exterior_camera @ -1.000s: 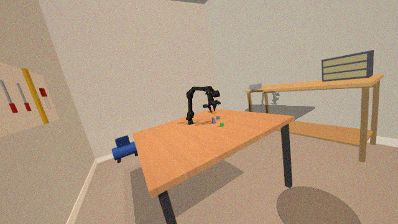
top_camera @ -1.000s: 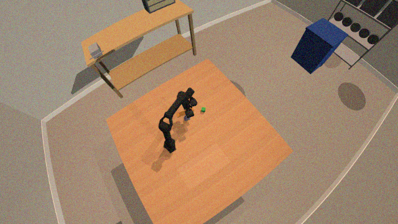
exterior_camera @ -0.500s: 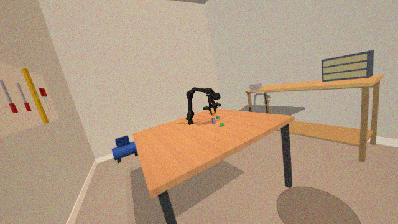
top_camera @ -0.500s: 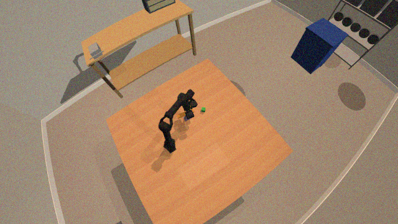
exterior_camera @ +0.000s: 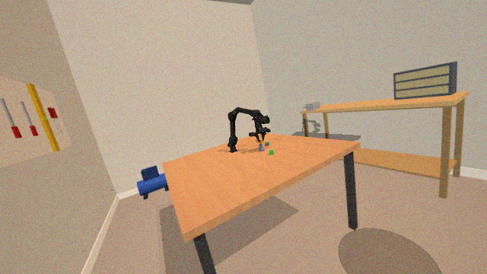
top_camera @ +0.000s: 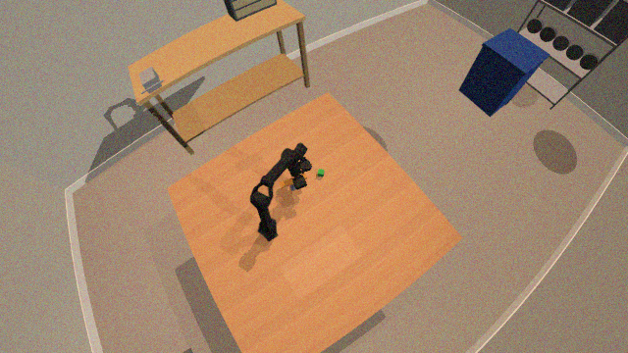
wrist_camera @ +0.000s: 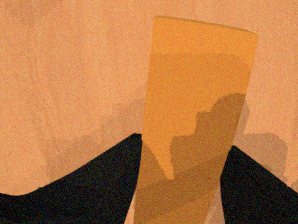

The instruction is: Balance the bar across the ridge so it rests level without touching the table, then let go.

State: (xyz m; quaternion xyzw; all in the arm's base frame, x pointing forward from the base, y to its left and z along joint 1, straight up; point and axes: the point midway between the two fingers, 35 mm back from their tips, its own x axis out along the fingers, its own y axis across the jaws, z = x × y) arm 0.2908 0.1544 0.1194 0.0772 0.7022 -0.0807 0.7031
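My gripper tip is 3 cm past the orange bar and 1 cm to the right of it. From my gripper tip the other things lie so: green cube 14 cm ahead, 7 cm below, 2 cm to the right.
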